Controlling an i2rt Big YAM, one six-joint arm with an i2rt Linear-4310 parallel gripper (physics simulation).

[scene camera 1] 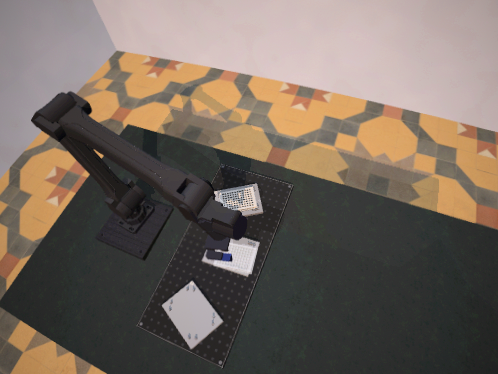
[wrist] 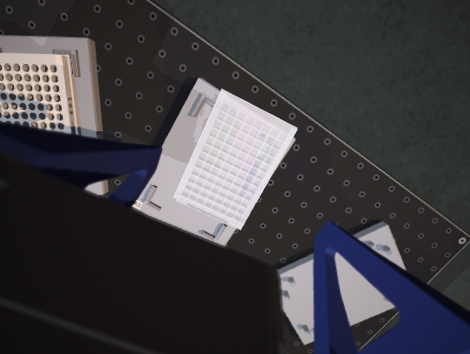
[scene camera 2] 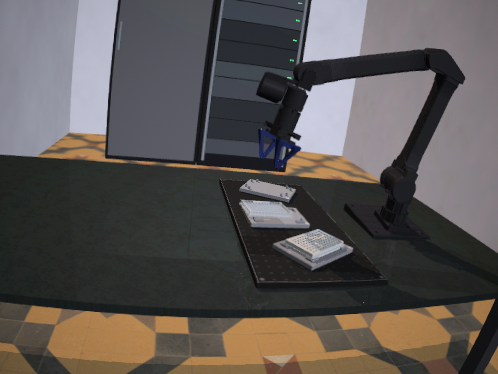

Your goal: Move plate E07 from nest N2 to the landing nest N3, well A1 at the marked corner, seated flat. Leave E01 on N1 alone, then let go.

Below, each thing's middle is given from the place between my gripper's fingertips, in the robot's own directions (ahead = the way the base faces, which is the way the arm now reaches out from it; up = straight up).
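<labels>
Clear well plate [scene camera 1: 243, 257]: position relative to my hand, 1 cm behind and 13 cm below.
</labels>
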